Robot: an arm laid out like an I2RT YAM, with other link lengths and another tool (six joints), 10 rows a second.
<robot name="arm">
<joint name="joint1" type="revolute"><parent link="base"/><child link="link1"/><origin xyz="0 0 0.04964" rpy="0 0 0"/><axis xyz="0 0 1"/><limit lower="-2.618" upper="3.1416"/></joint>
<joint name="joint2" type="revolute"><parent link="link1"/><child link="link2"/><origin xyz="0.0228 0.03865 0.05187" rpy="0 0 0"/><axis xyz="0 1 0"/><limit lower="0" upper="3.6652"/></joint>
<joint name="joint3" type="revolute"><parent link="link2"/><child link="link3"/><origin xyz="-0.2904 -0.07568 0" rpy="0 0 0"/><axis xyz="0 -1 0"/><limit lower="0" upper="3.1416"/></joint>
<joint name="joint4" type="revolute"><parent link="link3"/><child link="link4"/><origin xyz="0.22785 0.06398 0.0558" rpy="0 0 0"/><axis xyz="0 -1 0"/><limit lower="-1.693" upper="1.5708"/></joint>
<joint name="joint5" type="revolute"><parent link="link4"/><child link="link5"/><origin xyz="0.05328 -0.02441 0.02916" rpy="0 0 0"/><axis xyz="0 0 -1"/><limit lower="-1.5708" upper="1.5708"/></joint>
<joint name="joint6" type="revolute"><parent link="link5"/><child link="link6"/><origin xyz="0.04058 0 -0.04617" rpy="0 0 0"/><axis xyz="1 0 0"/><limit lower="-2.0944" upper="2.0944"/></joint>
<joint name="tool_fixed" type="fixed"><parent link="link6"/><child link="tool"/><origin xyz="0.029 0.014 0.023" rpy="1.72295 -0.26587 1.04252"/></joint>
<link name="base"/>
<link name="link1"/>
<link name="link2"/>
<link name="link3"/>
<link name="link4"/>
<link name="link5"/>
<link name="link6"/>
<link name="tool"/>
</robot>
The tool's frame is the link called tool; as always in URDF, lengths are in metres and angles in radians.
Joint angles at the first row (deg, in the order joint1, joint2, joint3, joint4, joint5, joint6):
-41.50 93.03 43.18 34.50 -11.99 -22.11
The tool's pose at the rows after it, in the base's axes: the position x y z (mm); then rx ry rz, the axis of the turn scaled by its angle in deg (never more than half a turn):
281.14 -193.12 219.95 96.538 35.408 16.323
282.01 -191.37 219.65 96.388 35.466 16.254
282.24 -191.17 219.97 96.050 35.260 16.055
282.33 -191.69 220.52 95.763 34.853 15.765
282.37 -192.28 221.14 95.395 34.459 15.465
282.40 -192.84 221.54 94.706 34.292 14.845
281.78 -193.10 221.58 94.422 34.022 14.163
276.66 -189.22 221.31 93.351 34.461 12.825
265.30 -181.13 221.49 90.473 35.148 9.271
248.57 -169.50 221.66 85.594 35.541 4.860
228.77 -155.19 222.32 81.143 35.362 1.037
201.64 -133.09 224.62 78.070 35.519 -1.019
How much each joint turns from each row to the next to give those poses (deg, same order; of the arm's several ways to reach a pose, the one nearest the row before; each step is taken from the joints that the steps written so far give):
0.62 -0.04 -0.48 0.46 0.18 -0.17
0.39 -0.04 -0.16 0.18 0.39 -0.05
0.11 -0.03 -0.06 0.32 0.35 -0.15
0.02 0.00 0.00 0.33 0.44 -0.09
0.00 0.00 0.00 0.37 0.41 -0.15
0.00 0.00 0.00 0.35 0.50 -0.61
0.00 -0.13 -0.13 0.11 0.62 -0.35
0.00 -1.31 -1.29 0.00 0.65 -1.49
0.04 -3.06 -2.73 0.07 2.03 -3.71
-0.02 -4.41 -4.27 1.59 2.54 -5.27
0.02 -5.64 -4.76 1.20 2.36 -4.55
0.01 -9.25 -5.22 -2.55 0.96 -3.06

